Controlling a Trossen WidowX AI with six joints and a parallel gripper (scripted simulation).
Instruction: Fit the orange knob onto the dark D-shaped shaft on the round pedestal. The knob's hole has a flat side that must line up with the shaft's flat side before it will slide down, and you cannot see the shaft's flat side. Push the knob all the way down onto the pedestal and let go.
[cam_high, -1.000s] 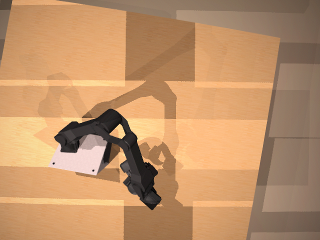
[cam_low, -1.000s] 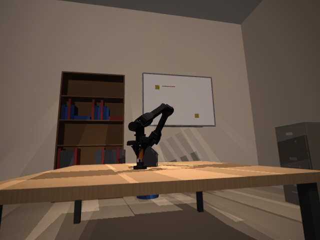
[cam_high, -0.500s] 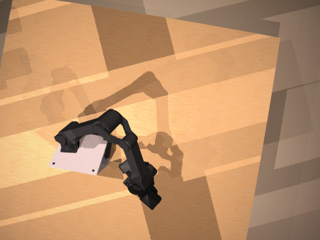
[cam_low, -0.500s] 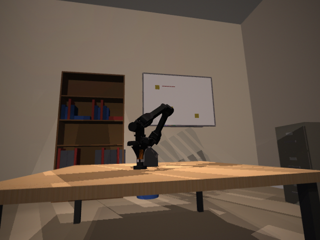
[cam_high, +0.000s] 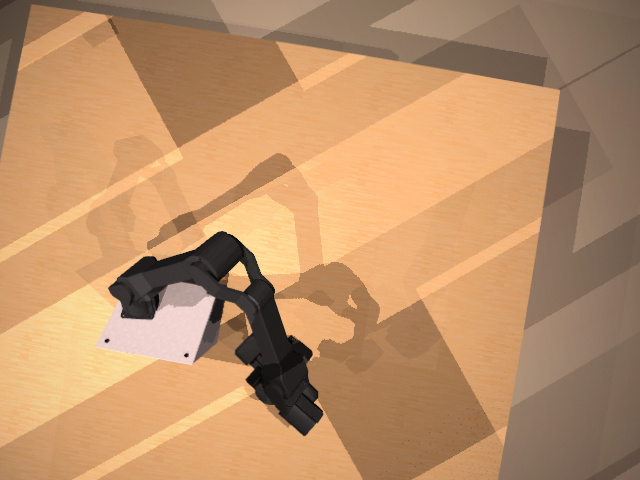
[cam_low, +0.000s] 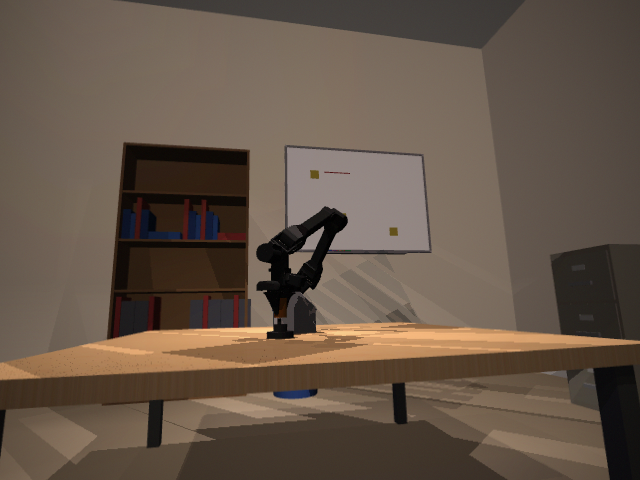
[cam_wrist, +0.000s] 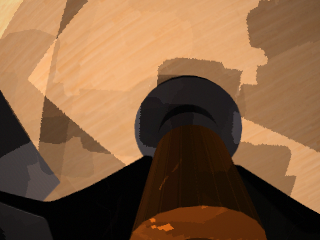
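My gripper tip is now 2 cm below the orange knob. The rest, counted from my gripper tip: dark round pedestal 4 cm below.
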